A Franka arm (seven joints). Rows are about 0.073 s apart.
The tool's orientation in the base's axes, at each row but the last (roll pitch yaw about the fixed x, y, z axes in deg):
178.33, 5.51, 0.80
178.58, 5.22, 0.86
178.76, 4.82, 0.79
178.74, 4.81, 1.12
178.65, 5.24, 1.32
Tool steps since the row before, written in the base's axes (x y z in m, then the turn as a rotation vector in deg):
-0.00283, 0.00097, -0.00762, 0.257, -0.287, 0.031
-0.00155, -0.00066, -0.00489, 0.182, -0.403, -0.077
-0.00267, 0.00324, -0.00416, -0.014, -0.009, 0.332
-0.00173, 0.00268, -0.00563, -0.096, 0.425, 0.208
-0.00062, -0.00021, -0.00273, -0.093, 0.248, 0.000
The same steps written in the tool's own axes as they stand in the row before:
-0.00207, -0.00124, 0.00782, 0.249, 0.292, -0.047
-0.00111, 0.00051, 0.00503, 0.182, 0.404, 0.071
-0.00227, -0.00337, 0.00429, -0.042, 0.016, -0.329
-0.00120, -0.00284, 0.00569, -0.105, -0.422, -0.209
-0.00037, 0.00013, 0.00278, -0.087, -0.250, 0.002

